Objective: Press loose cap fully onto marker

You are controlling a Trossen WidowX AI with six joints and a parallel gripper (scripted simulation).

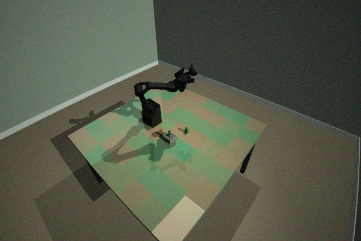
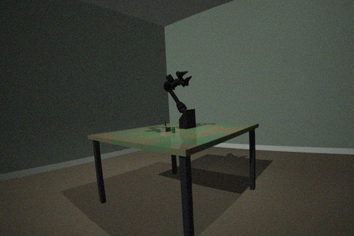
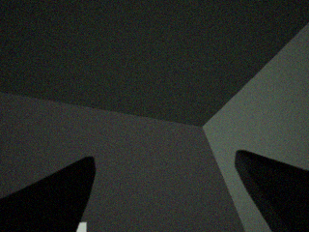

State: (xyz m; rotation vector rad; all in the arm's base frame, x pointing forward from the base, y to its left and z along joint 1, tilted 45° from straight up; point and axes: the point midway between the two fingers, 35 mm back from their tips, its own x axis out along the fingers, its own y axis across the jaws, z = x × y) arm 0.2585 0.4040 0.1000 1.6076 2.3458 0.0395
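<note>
The green marker cap lies 11 cm ahead of my gripper tip, 15 cm to the right of it and 52 cm below it. Also, from my gripper tip: holder block (6 cm ahead, 31 cm to the right, 52 cm below).
</note>
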